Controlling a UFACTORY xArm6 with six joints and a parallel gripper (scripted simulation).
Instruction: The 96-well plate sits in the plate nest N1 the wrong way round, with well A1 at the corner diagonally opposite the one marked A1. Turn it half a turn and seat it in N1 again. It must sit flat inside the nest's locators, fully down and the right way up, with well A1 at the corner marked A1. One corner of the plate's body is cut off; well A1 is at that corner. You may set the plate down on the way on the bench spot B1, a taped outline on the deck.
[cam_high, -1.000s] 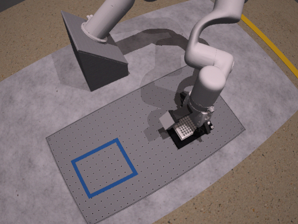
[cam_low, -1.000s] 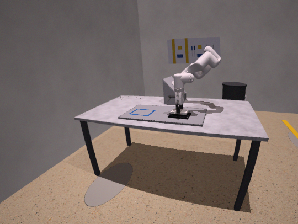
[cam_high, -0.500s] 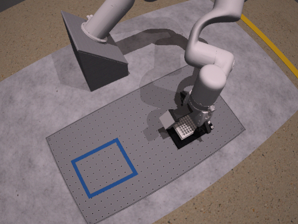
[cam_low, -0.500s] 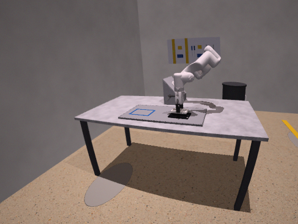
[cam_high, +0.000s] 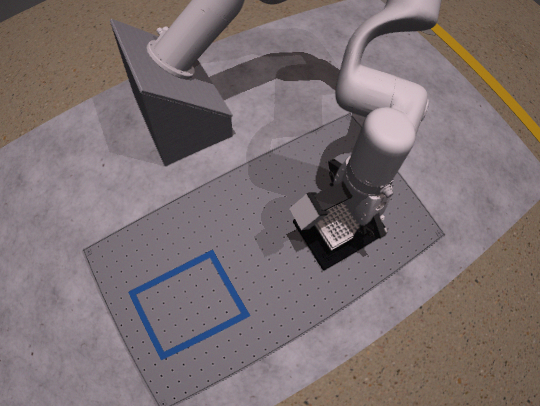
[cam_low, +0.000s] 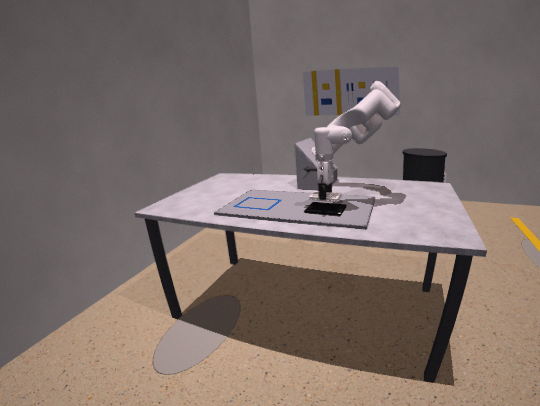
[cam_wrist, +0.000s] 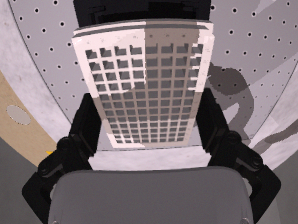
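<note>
Right now the black plate nest N1 is 7 cm below my hand. From my hand the other things lie so: white A1 mark 6 cm ahead, 7 cm to the left, 6 cm below; white 96-well plate 1 cm below.
</note>
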